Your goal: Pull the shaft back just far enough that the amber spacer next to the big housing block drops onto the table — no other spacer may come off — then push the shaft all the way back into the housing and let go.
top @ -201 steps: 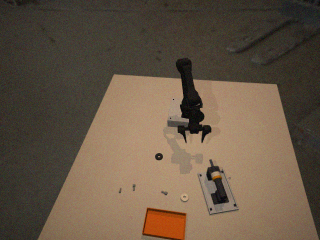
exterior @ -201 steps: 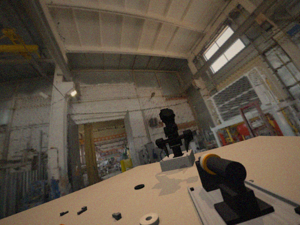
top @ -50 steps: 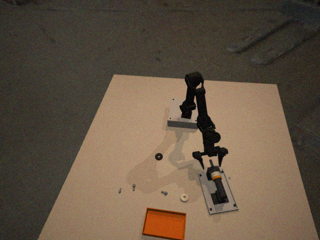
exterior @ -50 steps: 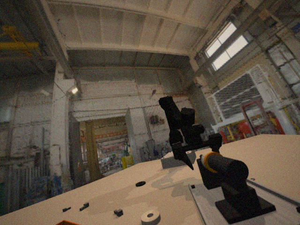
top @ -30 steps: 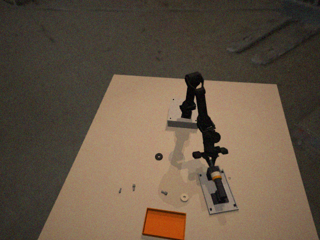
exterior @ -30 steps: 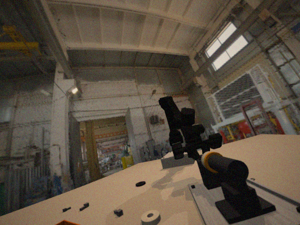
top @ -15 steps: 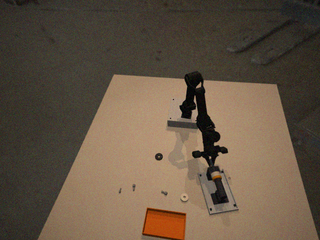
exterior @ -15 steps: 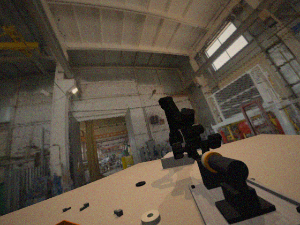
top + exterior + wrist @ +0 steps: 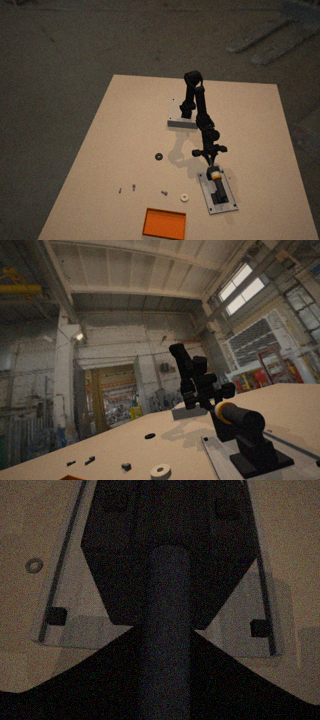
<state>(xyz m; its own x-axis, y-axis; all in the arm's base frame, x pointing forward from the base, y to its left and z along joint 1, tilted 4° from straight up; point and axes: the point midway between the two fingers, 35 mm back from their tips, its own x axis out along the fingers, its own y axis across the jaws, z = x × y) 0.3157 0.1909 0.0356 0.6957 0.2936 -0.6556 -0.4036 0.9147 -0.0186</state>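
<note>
The dark shaft is 50 mm ahead of my gripper tip, 20 mm to the left of it and 20 mm above it. The rest, counted from my gripper tip: orange tray 350 mm ahead, 180 mm to the right, 50 mm below; white spacer 60 mm ahead, 30 mm to the left, 20 mm above; amber spacer 80 mm ahead, 40 mm to the left, 20 mm above.
</note>
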